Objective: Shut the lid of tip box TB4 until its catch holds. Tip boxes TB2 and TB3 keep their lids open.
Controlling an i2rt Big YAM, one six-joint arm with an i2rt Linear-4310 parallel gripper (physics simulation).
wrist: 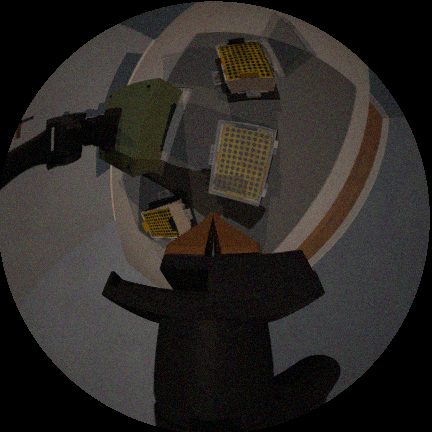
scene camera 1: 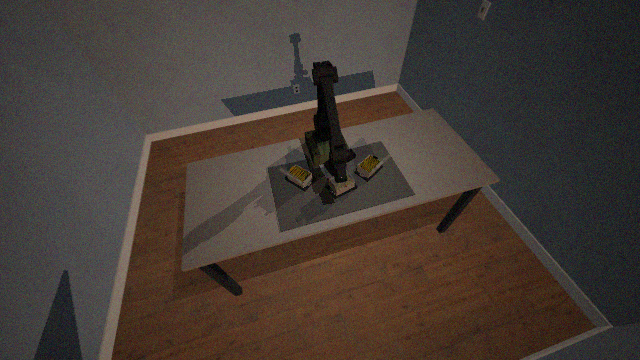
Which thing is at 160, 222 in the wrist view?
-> A tip box.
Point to a tip box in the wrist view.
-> At 241, 59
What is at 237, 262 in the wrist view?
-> The gripper.
